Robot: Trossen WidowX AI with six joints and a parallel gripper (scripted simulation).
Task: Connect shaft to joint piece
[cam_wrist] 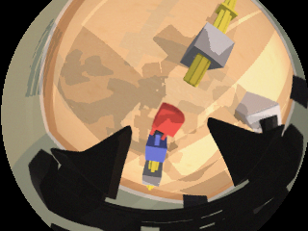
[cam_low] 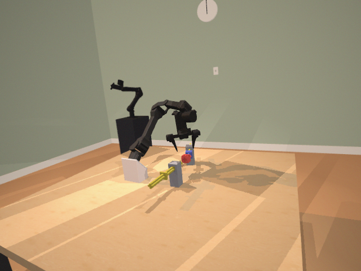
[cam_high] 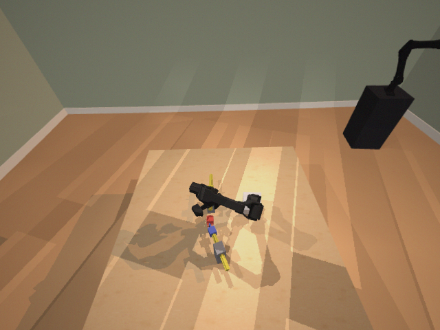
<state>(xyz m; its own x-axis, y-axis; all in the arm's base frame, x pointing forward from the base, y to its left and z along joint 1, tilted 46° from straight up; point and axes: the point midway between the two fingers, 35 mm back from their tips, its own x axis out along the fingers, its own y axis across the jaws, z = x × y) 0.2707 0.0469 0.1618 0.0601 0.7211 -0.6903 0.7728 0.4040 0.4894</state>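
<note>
My gripper tip is now 60 mm above the red square joint piece, 20 mm to the right of it and 10 mm past it.
</note>
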